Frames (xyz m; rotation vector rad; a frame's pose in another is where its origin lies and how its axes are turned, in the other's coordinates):
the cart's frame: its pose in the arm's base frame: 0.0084 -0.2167 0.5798 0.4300 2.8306 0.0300
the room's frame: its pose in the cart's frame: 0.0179 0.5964 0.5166 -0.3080 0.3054 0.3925
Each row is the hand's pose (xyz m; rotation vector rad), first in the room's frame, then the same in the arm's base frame.
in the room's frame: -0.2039 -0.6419 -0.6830 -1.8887 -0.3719 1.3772
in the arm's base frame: 0.0086 -0.4945 0.4652 1.7460 0.0803 1.9631
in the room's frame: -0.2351 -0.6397 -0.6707 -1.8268 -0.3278 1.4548
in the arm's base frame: 0.0368 -0.5062 0.4512 1.8475 0.0784 1.9521
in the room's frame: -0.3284 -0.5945 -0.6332 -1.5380 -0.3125 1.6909
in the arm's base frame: 0.1433 -0.5130 0.4236 2.1896 0.1183 1.7523
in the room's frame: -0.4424 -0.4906 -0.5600 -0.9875 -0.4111 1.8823
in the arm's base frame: 0.3051 -0.4757 0.3838 2.5956 0.3302 1.2368
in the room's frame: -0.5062 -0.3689 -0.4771 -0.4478 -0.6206 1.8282
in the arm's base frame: 0.4378 -0.3929 0.3480 2.7055 0.6599 0.6136
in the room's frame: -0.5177 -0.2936 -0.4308 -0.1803 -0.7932 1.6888
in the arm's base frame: 0.4966 -0.3274 0.3336 2.6016 0.8605 0.2634
